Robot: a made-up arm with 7 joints.
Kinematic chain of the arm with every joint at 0, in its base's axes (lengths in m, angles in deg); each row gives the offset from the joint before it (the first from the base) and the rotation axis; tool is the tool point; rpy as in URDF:
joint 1: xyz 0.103 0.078 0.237 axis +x
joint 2: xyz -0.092 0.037 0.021 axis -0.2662 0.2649 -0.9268
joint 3: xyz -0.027 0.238 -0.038 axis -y
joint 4: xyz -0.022 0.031 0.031 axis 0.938 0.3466 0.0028
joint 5: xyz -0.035 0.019 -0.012 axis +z
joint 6: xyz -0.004 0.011 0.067 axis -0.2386 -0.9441 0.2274
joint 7: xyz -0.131 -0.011 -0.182 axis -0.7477 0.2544 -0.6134
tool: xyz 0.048 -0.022 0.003 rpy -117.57 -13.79 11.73
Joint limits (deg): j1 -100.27..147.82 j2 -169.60..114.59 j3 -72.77..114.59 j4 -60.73..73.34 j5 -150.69..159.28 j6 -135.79..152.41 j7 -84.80..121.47
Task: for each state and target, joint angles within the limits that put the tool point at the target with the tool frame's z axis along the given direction. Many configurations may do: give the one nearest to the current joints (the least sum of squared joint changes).
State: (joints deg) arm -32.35 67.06 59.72 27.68 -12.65 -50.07 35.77
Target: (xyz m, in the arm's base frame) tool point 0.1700 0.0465 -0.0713 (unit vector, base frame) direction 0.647 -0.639 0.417
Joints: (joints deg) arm -30.49 60.55 79.34 -15.54 -27.86 -3.33 50.02
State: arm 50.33 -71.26 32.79 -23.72 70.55 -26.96 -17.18
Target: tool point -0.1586 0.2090 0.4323 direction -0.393 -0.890 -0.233
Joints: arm 9.37 -27.31 11.88 -60.73 123.91 -56.42 7.62
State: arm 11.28 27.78 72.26 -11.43 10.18 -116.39 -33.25
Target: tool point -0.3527 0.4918 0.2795 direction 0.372 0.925 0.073
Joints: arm 3.78 -17.77 26.57 -44.69 14.03 -135.79 -31.34
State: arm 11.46 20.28 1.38 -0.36 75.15 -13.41 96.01
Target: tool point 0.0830 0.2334 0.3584 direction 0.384 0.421 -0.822
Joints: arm 55.16 22.16 17.32 -11.22 119.29 -5.45 97.18
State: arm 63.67 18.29 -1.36 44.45 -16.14 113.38 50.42
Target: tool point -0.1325 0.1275 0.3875 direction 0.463 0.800 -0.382
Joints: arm 88.49 -11.99 -23.11 44.09 -66.76 97.88 54.43
